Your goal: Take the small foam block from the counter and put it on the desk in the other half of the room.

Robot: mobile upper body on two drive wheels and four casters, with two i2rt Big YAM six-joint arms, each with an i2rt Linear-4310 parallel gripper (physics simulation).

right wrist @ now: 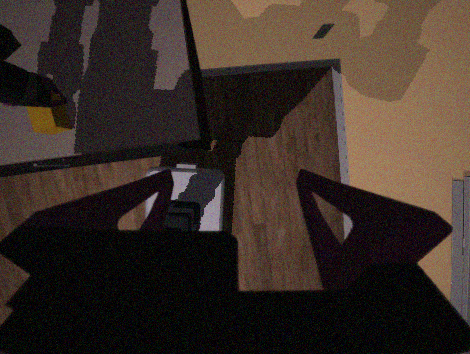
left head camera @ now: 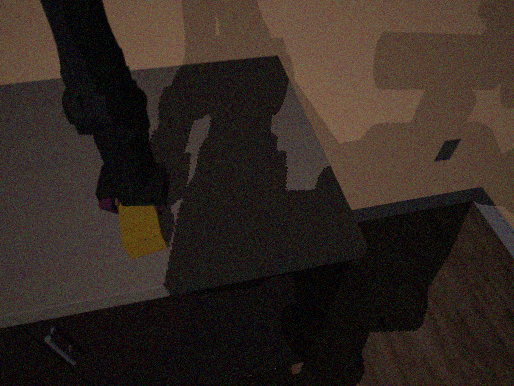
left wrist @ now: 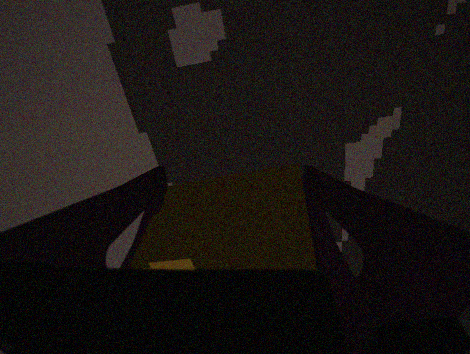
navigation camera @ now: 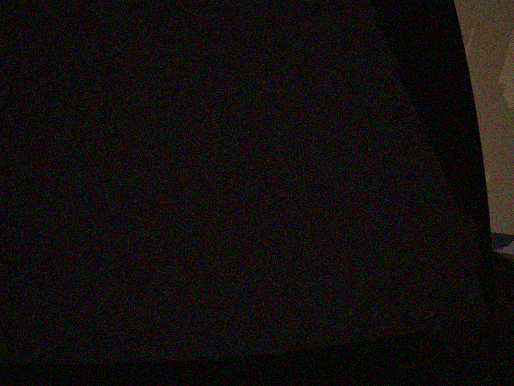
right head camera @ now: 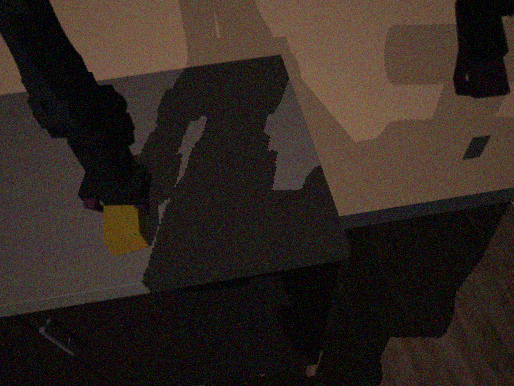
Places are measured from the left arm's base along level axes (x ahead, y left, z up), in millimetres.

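Where they show: left gripper, fingertip midpoint: (right wrist: 54, 100) (left wrist: 234, 177); right gripper, fingertip midpoint: (right wrist: 235, 176).
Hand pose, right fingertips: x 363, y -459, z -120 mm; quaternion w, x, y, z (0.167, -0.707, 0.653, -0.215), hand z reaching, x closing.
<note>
Things, the pixels of their centre, and the offset from my right fingertips. "*": a spot on its surface instead. Level surfaces: height alone.
- small yellow foam block at the middle of its body: (left wrist: 250, 283) (left head camera: 142, 224) (right head camera: 126, 223) (right wrist: 48, 113) dx +112, dy +457, dz -355 mm
- grey counter at its surface level: dz -380 mm
- handle at a spot on its surface: (left head camera: 60, 350) (right head camera: 56, 341) * dx -34, dy +617, dz -534 mm
- small dark plate at the middle of its body: (right head camera: 476, 147) (left head camera: 447, 150) (right wrist: 323, 31) dx +815, dy -552, dz -890 mm
The small yellow foam block (left head camera: 142, 230) (right head camera: 121, 227) (left wrist: 235, 220) (right wrist: 45, 120) is at the grey counter (left head camera: 40, 200) (right head camera: 40, 200) (left wrist: 60, 100) (right wrist: 135, 115), near its front edge. My left gripper (left head camera: 135, 205) (right head camera: 117, 205) (left wrist: 234, 177) is shut on the block from above, a finger on each side. I cannot tell whether the block is clear of the counter top. My right gripper (right head camera: 480, 92) (right wrist: 235, 176) is open and empty, away from the counter. The desk does not show in these views.
A handle (left head camera: 60, 350) (right head camera: 57, 340) sits on the counter's dark front. A small dark plate (left head camera: 447, 150) (right head camera: 476, 147) (right wrist: 324, 31) is on the tan wall. A white, rounded box-like thing (right wrist: 212, 200) is low down, beyond my right fingers. The counter's dark side fills most of the navigation view.
</note>
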